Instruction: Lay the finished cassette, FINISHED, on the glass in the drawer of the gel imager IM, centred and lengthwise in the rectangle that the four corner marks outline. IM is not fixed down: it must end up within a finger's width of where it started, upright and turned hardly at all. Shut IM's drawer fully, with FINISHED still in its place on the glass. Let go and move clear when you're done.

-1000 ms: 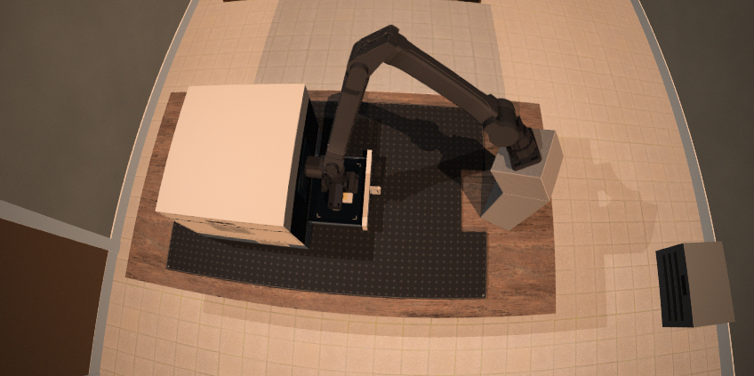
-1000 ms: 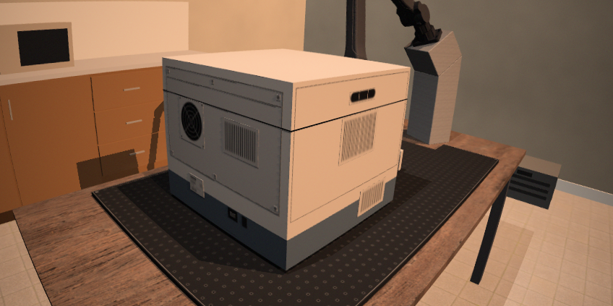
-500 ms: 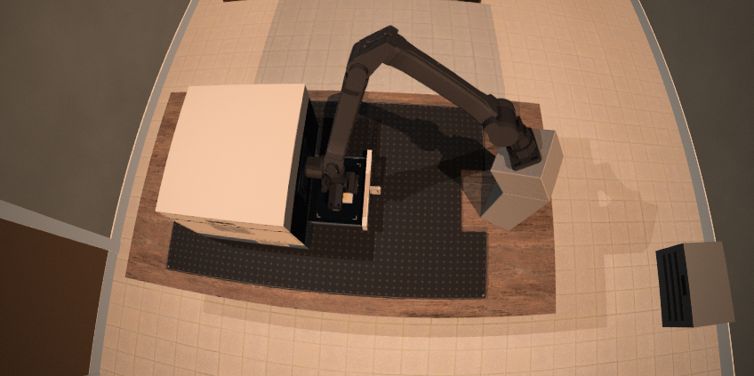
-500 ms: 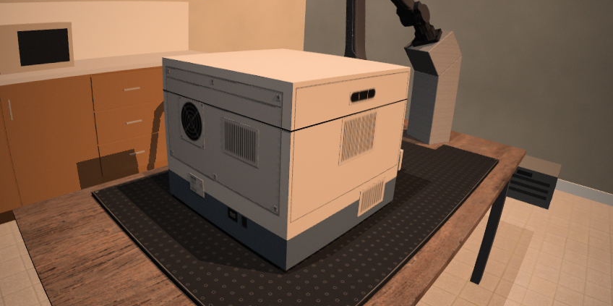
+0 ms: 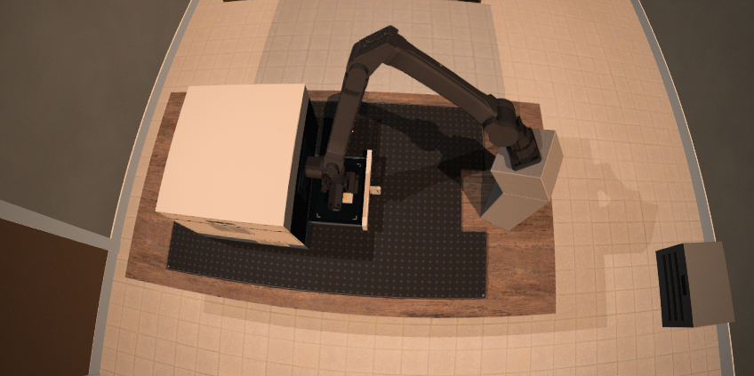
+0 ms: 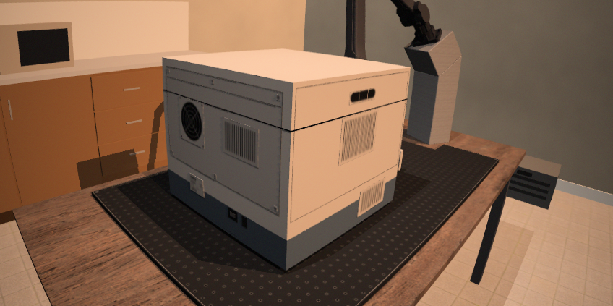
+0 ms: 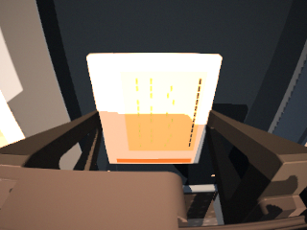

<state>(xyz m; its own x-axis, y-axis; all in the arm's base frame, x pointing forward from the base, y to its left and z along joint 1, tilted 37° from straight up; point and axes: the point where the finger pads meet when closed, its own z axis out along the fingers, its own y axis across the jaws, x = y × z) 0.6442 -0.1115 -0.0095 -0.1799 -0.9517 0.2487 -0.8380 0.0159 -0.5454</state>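
Right now the finished cassette is 1 cm to the right of my hand and 1 cm below it.
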